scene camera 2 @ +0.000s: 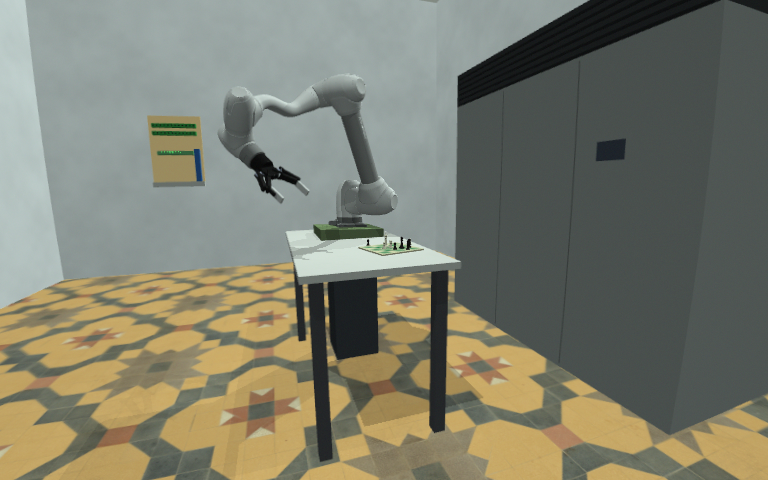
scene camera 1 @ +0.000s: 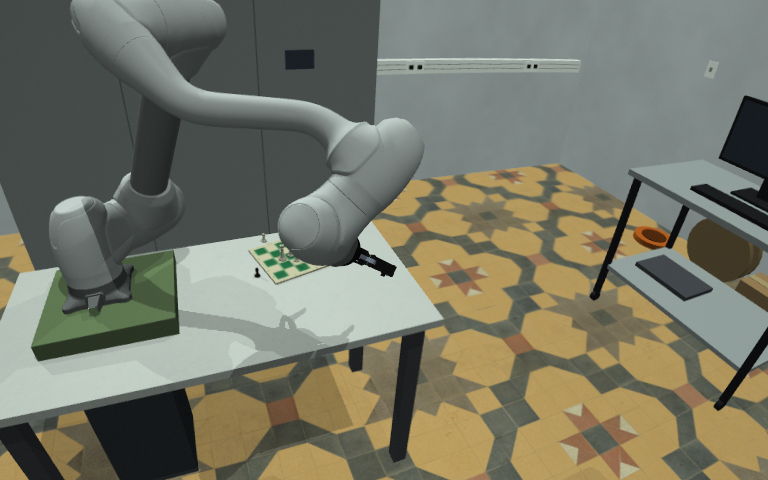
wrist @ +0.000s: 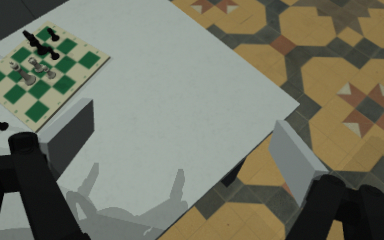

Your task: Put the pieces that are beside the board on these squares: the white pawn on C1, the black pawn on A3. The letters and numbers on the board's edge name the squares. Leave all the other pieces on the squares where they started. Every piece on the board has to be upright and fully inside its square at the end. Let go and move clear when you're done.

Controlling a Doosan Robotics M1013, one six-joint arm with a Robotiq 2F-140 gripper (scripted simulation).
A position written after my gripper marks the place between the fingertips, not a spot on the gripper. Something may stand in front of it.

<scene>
I see my gripper (scene camera 2: 295,196) and a chessboard (scene camera 1: 267,255).
My gripper is seen too in the wrist view (wrist: 184,125).
</scene>
